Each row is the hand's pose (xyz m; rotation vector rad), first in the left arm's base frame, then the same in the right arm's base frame.
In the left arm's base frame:
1: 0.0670 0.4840 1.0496 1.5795 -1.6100 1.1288
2: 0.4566 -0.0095 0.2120 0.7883 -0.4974 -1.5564
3: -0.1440 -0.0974 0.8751 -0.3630 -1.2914 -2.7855
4: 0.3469 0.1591 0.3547 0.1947 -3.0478 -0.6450
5: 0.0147 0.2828 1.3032 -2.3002 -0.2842 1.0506
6: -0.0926 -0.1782 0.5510 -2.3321 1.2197 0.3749
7: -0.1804 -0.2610 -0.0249 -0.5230 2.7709 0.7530
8: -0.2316 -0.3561 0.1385 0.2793 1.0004 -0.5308
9: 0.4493 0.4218 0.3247 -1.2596 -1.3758 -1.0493
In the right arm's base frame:
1: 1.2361 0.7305 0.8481 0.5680 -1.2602 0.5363
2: 0.6334 -0.0400 0.4739 -0.3366 -0.9184 -2.1794
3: 0.6788 0.5749 1.1280 1.3212 1.4120 1.6551
4: 0.7625 0.1695 0.4907 -1.1792 -2.5332 0.1920
5: 1.2492 0.7343 1.1758 -2.0817 1.2600 1.2168
6: 0.4575 0.4145 0.9293 1.6514 -2.4787 -0.2912
7: 0.0054 0.3091 0.5678 -0.8555 -2.8738 0.1247
8: 0.0247 0.3433 0.7597 0.0715 1.1298 -1.7328
9: 0.9503 0.2079 0.2818 -2.4938 -0.6922 -0.8035

